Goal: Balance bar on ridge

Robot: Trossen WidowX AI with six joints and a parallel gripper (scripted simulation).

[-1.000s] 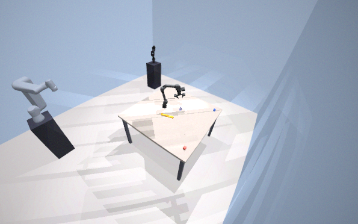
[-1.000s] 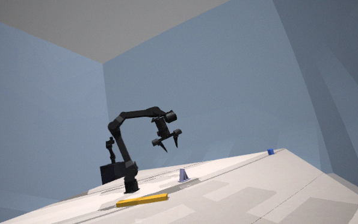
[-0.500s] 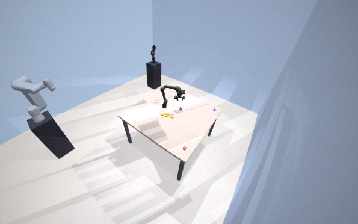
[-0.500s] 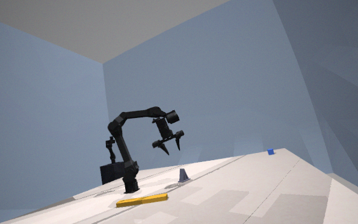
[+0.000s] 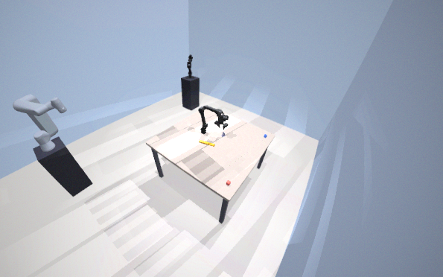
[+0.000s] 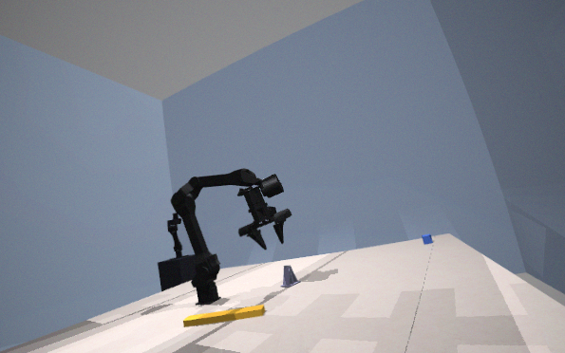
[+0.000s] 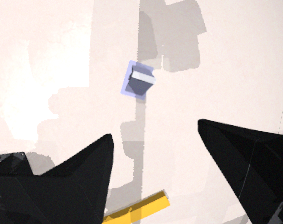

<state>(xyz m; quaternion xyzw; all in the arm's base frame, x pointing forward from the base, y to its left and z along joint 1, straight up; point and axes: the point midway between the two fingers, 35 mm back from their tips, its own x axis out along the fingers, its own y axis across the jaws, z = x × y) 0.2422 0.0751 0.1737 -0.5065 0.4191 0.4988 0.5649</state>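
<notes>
The yellow bar is 240 mm to the right of my gripper tip, 130 mm below it and 60 mm behind it. Round my gripper tip: small red cube 580 mm to the right, 490 mm ahead, 120 mm below; small blue cube 490 mm ahead, 420 mm to the left, 120 mm below.
</notes>
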